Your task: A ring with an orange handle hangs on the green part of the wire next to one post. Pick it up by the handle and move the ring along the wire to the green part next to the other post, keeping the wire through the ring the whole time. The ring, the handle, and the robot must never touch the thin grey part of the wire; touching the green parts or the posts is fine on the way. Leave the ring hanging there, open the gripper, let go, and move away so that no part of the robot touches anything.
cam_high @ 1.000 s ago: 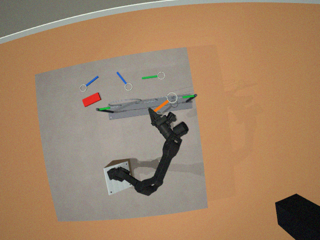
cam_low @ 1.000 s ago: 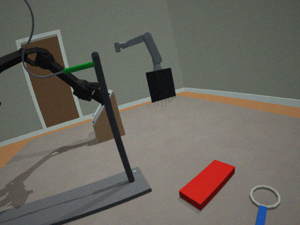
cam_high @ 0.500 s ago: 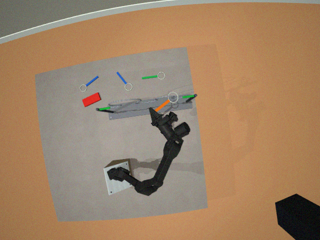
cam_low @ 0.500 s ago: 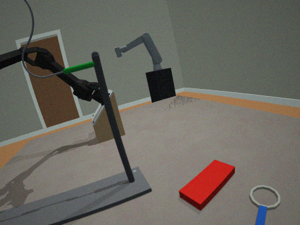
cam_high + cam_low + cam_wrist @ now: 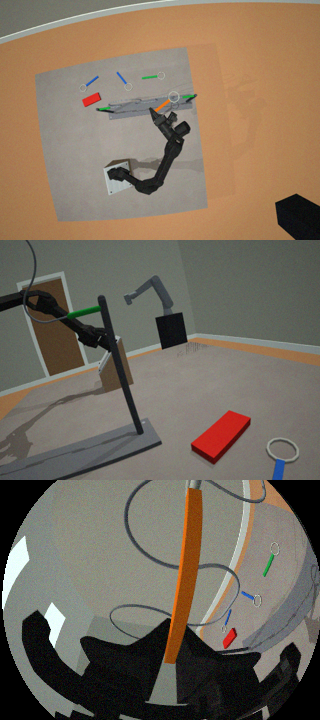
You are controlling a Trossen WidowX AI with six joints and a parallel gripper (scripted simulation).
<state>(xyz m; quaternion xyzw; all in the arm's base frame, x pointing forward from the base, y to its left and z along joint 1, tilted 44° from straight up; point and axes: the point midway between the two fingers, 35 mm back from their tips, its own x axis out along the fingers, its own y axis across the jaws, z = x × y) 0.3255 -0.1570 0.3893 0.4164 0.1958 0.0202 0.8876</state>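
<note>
The ring with orange handle is 1 cm ahead of my gripper tip and 9 cm to the right of it. Also, from my gripper tip: green-handled ring (25 cm ahead, 9 cm to the right, 39 cm below); red block (22 cm ahead, 43 cm to the left, 39 cm below).
</note>
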